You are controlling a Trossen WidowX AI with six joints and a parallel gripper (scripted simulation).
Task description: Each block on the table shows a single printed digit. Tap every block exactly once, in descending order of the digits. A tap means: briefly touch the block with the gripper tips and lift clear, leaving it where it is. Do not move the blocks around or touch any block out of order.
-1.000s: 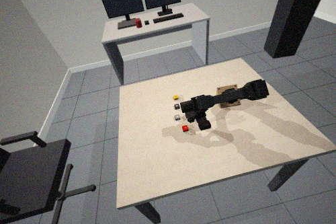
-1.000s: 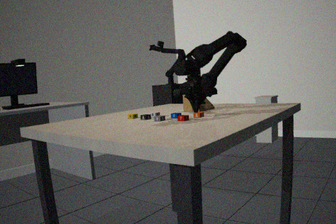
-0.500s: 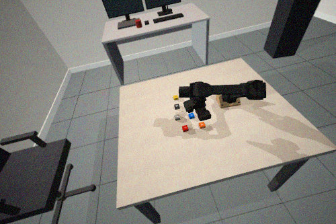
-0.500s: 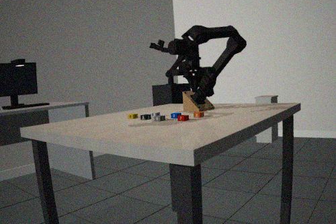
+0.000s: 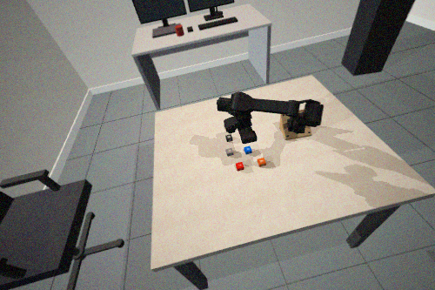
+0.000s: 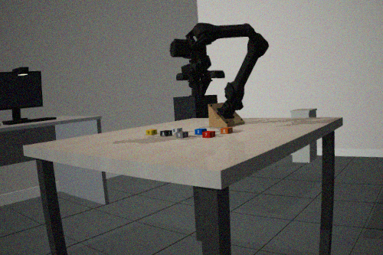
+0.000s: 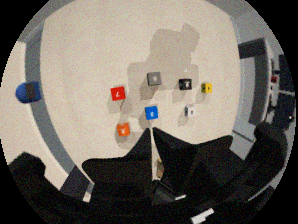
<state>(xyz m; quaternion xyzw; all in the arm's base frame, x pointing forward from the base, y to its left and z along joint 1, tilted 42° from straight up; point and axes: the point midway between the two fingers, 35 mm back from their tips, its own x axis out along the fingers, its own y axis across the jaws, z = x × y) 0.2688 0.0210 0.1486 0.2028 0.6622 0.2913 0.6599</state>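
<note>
Now: the yellow block 210 mm to the right of my gripper tip, 120 mm below it and 80 mm ahead of it. The rest, counted from my gripper tip: grey block (120 mm below, 80 mm ahead, 30 mm to the right); then blue block (120 mm below, 20 mm to the right, 10 mm behind); then red block (120 mm below, 70 mm to the left, 40 mm ahead).
</note>
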